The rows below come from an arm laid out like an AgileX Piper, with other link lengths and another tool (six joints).
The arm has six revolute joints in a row. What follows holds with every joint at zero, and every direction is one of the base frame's. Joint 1 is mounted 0.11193 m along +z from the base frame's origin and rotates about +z. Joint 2 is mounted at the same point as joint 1 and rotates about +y. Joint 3 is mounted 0.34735 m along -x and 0.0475 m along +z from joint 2 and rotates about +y. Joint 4 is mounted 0.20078 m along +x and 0.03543 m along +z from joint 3 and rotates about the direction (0.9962, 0, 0.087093). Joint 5 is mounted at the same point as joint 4 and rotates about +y. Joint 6 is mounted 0.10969 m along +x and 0.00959 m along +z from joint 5 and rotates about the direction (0.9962, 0, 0.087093). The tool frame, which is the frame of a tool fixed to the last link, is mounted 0.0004 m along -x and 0.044 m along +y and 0.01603 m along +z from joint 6; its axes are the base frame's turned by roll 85.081, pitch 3.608 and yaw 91.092 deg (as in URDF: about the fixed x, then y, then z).
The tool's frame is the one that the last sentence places.
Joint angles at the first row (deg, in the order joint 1, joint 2, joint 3, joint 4, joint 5, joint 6):
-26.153, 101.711, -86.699, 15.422, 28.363, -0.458
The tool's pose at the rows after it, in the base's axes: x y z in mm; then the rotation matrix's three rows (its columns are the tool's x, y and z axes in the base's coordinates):
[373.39 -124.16 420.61], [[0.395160 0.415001 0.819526], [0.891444 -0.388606 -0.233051], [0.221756 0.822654 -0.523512]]
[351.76 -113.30 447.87], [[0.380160 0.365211 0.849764], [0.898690 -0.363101 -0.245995], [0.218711 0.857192 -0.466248]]
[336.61 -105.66 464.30], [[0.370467 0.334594 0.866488], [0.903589 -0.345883 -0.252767], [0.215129 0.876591 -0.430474]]
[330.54 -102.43 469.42], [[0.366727 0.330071 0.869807], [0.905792 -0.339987 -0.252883], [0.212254 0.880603 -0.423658]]
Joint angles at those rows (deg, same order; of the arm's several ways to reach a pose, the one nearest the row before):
-26.153, 95.978, -86.699, 15.424, 28.816, -0.459
-26.151, 91.735, -86.700, 15.420, 29.238, -0.455
-26.153, 88.961, -86.697, 15.360, 29.686, -0.458
-26.154, 87.913, -86.700, 15.232, 30.297, -0.459

